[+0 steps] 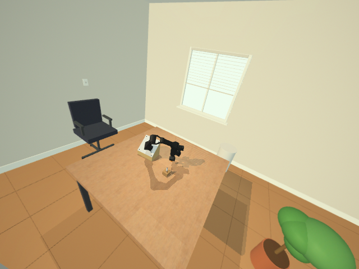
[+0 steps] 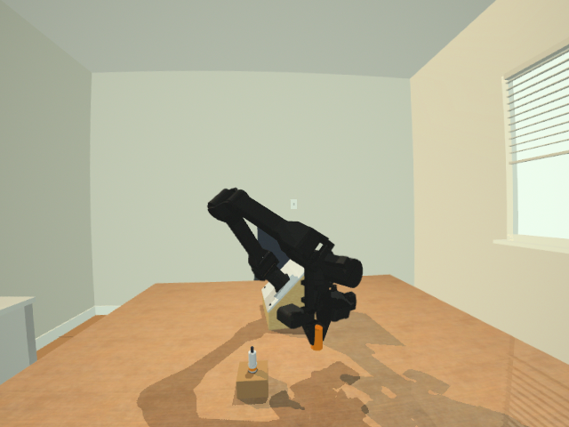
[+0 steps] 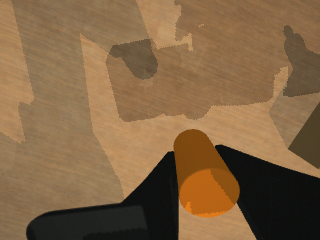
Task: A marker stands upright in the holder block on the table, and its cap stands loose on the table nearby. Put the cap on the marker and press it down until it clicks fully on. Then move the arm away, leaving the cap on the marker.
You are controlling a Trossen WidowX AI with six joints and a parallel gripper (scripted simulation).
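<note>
Now: gripper tip 3 cm short of the holder block, 15 cm to the left of it and 5 cm above it. From my gripper tip the other things lie so: orange cap 1 cm above.
</note>
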